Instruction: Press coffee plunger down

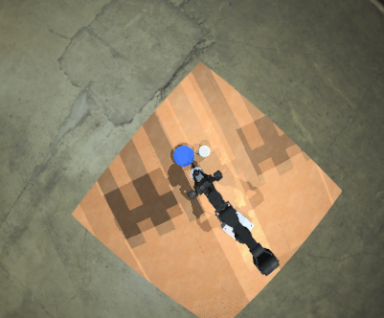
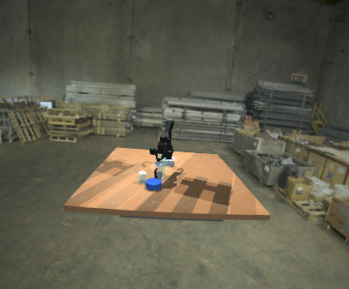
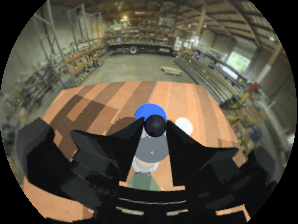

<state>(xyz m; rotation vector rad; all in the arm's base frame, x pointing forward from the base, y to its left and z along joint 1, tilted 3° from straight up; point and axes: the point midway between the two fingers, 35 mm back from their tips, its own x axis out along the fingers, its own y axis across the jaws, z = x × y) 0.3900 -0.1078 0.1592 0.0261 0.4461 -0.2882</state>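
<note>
Right now the coffee press is 9 cm below my gripper tip and 2 cm behind it.
</note>
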